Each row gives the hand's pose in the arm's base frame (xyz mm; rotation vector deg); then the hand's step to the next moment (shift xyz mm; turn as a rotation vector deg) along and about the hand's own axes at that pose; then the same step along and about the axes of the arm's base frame.
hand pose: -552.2 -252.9 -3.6 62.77 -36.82 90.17
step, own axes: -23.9 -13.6 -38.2 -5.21 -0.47 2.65
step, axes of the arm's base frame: 1.0 25.3 -39.7 1.37 -4.46 -3.56
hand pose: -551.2 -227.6 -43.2 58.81 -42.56 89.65
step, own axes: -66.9 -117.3 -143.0 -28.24 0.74 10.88
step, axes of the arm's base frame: 84.5 122.9 -128.3 3.42 -21.89 -20.63
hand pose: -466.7 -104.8 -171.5 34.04 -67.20 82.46
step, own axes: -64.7 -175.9 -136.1 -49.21 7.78 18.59
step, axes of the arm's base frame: 214.7 71.0 -50.2 -0.03 -36.99 -38.20
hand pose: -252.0 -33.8 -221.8 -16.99 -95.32 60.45
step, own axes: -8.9 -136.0 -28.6 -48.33 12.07 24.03
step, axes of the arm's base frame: 70.2 -69.9 97.8 -6.44 -36.61 -40.95
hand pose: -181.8 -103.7 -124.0 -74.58 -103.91 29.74
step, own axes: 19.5 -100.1 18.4 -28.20 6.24 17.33
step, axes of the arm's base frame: -75.0 -17.7 69.3 -6.89 -21.23 -25.22
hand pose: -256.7 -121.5 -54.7 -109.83 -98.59 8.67
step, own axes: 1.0 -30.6 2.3 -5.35 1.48 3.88
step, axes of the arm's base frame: -27.9 2.5 12.7 -1.30 -3.84 -5.42
